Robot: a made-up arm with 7 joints.
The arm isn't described. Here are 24 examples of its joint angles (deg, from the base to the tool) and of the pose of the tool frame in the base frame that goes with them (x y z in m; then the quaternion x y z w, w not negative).
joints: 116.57 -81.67 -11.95 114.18 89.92 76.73 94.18
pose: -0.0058 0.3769 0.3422 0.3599 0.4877 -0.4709 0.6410
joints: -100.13 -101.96 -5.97 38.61 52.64 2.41 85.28
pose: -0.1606 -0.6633 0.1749 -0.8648 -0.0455 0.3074 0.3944
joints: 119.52 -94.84 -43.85 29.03 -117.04 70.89 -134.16
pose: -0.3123 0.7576 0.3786 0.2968 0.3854 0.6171 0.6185
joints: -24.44 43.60 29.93 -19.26 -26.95 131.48 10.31
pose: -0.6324 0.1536 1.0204 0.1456 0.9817 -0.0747 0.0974
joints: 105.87 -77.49 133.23 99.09 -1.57 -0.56 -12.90
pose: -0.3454 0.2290 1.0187 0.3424 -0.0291 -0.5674 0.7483
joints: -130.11 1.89 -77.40 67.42 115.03 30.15 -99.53
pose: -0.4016 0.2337 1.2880 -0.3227 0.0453 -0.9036 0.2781
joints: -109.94 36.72 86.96 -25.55 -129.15 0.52 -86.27
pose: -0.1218 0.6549 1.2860 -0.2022 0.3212 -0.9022 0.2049
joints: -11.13 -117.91 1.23 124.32 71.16 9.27 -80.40
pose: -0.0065 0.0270 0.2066 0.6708 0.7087 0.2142 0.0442
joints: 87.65 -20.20 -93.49 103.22 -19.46 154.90 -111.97
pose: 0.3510 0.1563 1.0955 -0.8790 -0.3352 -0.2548 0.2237
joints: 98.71 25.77 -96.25 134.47 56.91 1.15 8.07
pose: 0.3850 0.0163 0.7620 0.5092 0.7889 0.2936 0.1793
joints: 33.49 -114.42 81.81 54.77 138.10 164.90 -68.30
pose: 0.3847 0.4535 0.4113 0.1076 0.9164 -0.3123 0.2263
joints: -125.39 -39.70 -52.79 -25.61 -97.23 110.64 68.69
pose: -0.0783 -0.4301 1.2262 -0.7059 0.4069 -0.5500 0.1836
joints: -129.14 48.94 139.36 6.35 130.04 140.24 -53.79
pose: 0.3670 0.5205 1.0820 0.5278 -0.1914 0.0307 0.8269
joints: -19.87 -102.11 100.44 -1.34 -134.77 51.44 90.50
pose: 0.7788 -0.4051 0.5371 0.4456 0.1617 -0.4827 0.7364
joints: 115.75 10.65 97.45 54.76 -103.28 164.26 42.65
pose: 0.0238 -0.2276 1.3048 -0.4881 0.4870 -0.3963 0.6063
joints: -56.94 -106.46 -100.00 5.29 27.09 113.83 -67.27
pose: 0.4255 -0.6058 0.4311 -0.8654 0.3354 -0.0618 0.3671
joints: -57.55 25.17 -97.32 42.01 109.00 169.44 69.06
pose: -0.3408 0.1112 1.2450 0.4002 0.8323 -0.3665 0.1135
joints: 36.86 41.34 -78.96 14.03 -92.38 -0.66 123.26
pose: -0.4424 -0.4156 1.3319 -0.4930 0.6535 0.5701 0.0703
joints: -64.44 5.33 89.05 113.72 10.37 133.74 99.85
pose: 0.2240 0.1546 1.0613 0.7845 0.0222 0.2352 0.5733
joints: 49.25 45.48 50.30 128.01 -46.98 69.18 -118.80
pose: -0.2637 0.1315 1.0000 0.8162 0.5440 0.0475 0.1885
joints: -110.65 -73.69 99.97 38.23 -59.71 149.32 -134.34
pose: -0.1966 -0.6220 0.9111 -0.5891 0.2191 -0.7752 0.0631
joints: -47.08 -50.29 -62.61 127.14 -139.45 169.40 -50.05
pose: 0.1000 -0.4200 0.7358 -0.3605 0.2711 0.5586 0.6961
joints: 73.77 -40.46 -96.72 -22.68 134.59 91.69 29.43
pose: 0.1297 0.5517 1.2399 0.4906 0.0686 0.7645 0.4126
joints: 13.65 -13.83 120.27 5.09 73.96 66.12 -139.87
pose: 0.2161 0.0362 1.4847 0.3815 -0.6521 0.4134 0.5082
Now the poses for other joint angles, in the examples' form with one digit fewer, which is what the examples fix.
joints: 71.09 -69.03 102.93 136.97 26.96 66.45 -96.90
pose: -0.200 0.271 0.768 0.034 0.027 -0.895 0.443
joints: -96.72 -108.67 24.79 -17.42 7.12 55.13 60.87
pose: -0.244 -0.793 0.529 0.660 -0.348 -0.577 0.331
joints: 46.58 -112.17 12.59 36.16 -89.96 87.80 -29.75
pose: 0.419 0.588 0.217 -0.741 -0.050 0.591 0.314
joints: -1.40 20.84 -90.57 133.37 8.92 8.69 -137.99
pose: -0.067 -0.372 0.795 -0.148 0.351 0.389 0.839
